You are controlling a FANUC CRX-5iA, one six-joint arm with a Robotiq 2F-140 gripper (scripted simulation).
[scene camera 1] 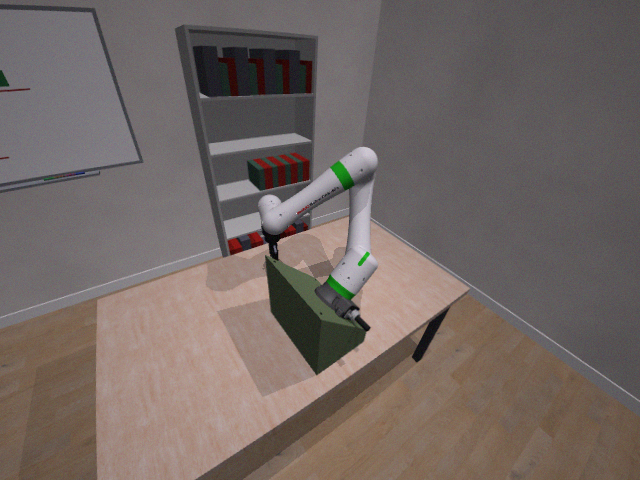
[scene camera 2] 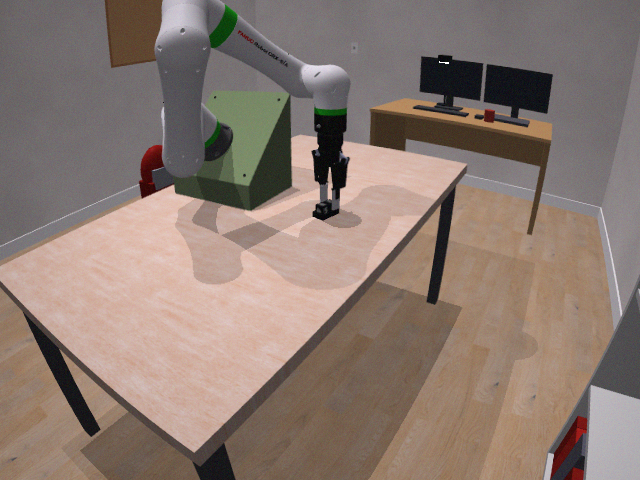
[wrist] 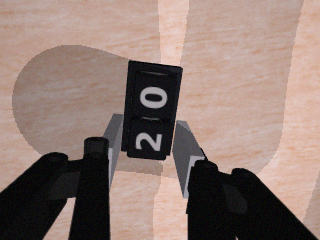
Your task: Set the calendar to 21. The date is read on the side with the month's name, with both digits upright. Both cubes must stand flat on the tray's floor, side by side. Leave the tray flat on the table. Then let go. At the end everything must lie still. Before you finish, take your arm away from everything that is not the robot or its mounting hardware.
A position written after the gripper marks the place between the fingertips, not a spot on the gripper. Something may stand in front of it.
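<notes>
Black tray (wrist: 133, 66). Black cube (wrist: 148, 138). Another black cube (wrist: 153, 95). Gripper (scene camera 2: 329, 206), also (wrist: 148, 133).
</notes>
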